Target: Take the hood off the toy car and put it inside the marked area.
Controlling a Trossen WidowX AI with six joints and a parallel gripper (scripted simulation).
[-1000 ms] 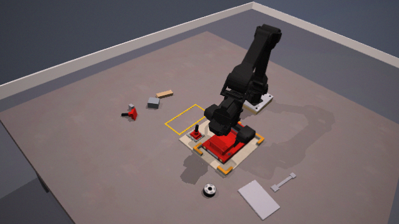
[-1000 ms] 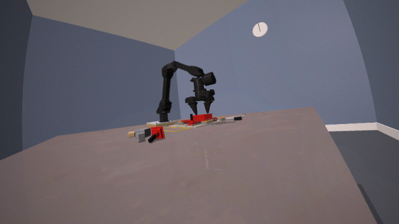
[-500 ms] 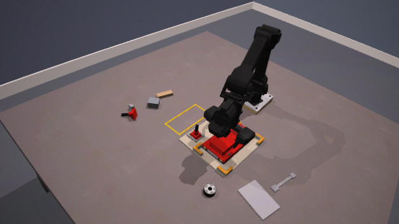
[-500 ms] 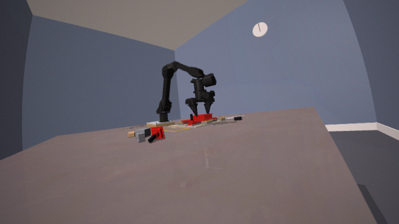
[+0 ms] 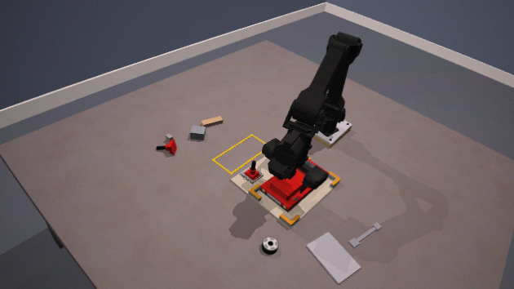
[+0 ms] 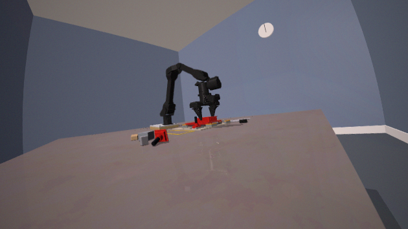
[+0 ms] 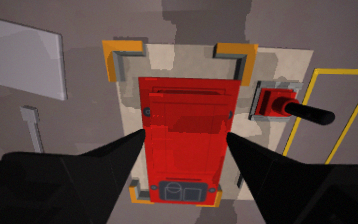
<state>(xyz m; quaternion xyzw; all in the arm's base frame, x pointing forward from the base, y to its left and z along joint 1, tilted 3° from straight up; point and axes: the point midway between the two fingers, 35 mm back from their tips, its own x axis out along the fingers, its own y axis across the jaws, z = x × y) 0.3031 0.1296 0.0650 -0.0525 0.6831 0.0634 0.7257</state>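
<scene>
The red hood is right at my gripper tip. From my gripper tip the other things lie so: wheel (16 cm ahead, 11 cm to the left, 3 cm below); then tan bar (38 cm to the right, 3 cm below, 2 cm ahead); then grey sheet (23 cm to the left, 4 cm ahead, 3 cm below).
</scene>
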